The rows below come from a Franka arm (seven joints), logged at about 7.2 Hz.
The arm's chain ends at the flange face. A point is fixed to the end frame.
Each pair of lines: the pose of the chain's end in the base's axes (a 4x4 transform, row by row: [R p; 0 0 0 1], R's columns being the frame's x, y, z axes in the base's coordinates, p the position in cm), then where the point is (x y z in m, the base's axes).
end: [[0.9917, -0.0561, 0.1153, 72.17], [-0.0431, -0.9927, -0.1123, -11.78], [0.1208, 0.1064, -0.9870, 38.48], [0, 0, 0, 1]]
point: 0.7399 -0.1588 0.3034
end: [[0.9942, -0.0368, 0.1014, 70.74], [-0.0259, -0.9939, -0.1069, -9.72], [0.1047, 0.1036, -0.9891, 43.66], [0, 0, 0, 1]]
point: 0.7250 -0.1376 0.3548
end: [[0.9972, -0.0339, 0.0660, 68.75], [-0.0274, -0.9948, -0.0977, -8.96], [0.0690, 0.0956, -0.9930, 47.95], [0, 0, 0, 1]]
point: 0.7022 -0.1292 0.3968
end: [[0.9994, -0.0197, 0.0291, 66.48], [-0.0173, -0.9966, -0.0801, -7.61], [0.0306, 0.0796, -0.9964, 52.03], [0, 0, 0, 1]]
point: 0.6767 -0.1141 0.4364
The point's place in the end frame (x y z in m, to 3 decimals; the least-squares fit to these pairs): 0.010 0.031 0.087
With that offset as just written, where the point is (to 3 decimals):
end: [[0.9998, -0.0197, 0.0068, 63.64], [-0.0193, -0.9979, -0.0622, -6.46], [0.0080, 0.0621, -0.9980, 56.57], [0, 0, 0, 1]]
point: 0.646 -0.101 0.481
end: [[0.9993, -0.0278, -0.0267, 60.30], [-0.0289, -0.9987, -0.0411, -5.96], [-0.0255, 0.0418, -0.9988, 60.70], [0, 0, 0, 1]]
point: 0.610 -0.094 0.521
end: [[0.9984, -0.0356, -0.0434, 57.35], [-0.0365, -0.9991, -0.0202, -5.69], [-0.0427, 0.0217, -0.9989, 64.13], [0, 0, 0, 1]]
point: 0.579 -0.090 0.555
